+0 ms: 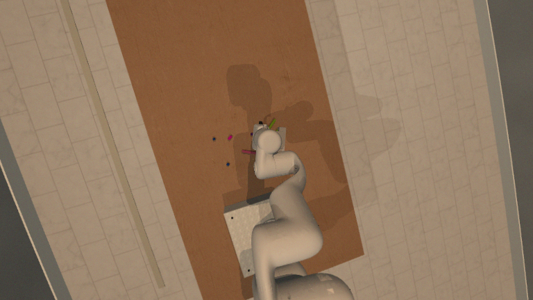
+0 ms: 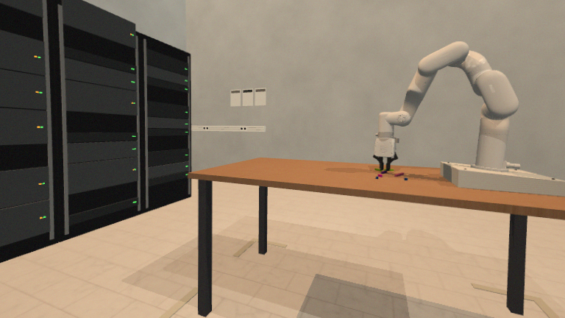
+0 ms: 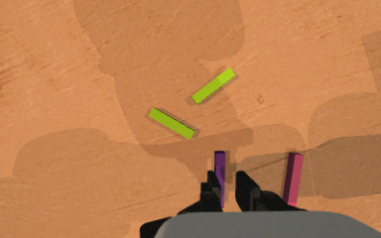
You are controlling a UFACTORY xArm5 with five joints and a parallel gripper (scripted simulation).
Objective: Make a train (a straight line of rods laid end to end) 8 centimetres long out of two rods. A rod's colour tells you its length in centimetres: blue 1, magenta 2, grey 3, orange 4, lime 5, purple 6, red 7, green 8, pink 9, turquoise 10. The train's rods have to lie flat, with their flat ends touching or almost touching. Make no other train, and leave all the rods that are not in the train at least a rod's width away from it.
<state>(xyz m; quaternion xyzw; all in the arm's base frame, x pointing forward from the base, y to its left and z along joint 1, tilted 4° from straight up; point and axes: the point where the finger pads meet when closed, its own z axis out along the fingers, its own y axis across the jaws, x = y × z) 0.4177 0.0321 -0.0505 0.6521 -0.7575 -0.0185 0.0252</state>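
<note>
Right now the purple rod is 30 mm below my hand. Also, from my hand: blue rod (190 mm to the left, 30 mm below); then pink rod (70 mm behind, 30 mm to the left, 30 mm below); then magenta rod (120 mm to the left, 30 mm below).
</note>
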